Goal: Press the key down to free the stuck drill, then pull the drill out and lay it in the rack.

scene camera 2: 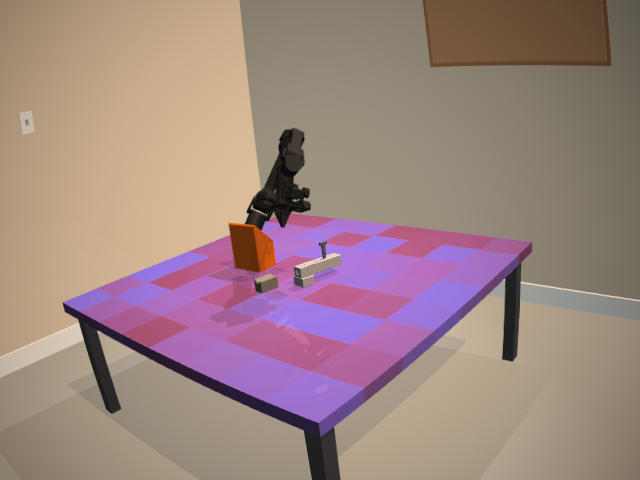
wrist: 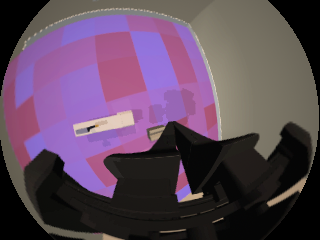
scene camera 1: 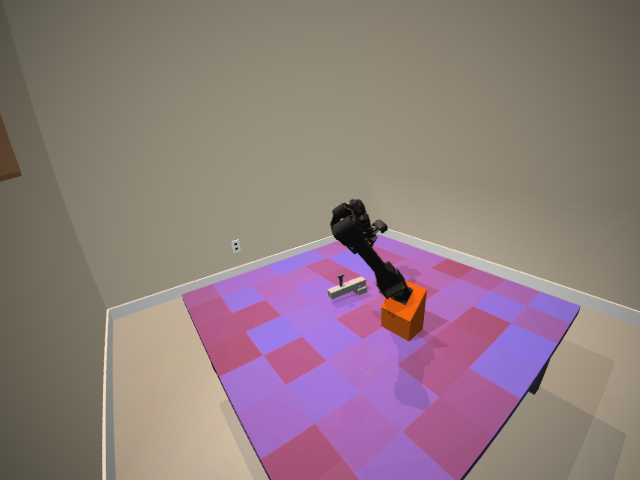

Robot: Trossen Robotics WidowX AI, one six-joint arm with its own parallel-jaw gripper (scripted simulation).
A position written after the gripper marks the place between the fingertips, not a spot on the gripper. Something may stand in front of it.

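Observation:
On scene camera 2 you'd see the gripper (scene camera 2: pixel 282 227), shut and holding nothing, and there's a fixture block (scene camera 2: pixel 305 278) as well. The wrist view has the gripper (wrist: pixel 171 124) too, along with the block (wrist: pixel 123 119).

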